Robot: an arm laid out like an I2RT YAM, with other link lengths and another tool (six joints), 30 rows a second.
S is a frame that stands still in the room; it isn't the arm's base.
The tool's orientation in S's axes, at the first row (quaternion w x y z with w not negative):
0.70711, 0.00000, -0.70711, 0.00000
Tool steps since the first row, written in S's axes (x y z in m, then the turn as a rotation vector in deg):
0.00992, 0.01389, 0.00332, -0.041, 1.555, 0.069
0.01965, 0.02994, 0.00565, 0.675, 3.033, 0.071
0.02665, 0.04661, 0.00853, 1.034, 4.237, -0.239
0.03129, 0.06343, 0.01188, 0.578, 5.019, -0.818
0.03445, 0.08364, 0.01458, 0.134, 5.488, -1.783
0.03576, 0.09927, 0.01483, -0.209, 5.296, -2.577
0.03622, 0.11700, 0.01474, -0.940, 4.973, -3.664
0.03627, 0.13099, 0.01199, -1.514, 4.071, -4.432
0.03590, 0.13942, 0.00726, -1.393, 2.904, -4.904
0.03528, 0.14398, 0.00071, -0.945, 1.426, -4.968
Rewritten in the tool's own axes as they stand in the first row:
0.00332, 0.01389, -0.00992, 0.069, 1.555, 0.041
0.00565, 0.02994, -0.01965, 0.071, 3.033, -0.675
0.00853, 0.04661, -0.02665, -0.239, 4.237, -1.034
0.01188, 0.06343, -0.03129, -0.818, 5.019, -0.578
0.01458, 0.08364, -0.03445, -1.783, 5.488, -0.134
0.01483, 0.09927, -0.03576, -2.577, 5.296, 0.209
0.01474, 0.11700, -0.03622, -3.664, 4.973, 0.940
0.01199, 0.13099, -0.03627, -4.432, 4.071, 1.514
0.00726, 0.13942, -0.03590, -4.904, 2.904, 1.393
0.00071, 0.14398, -0.03528, -4.968, 1.426, 0.945

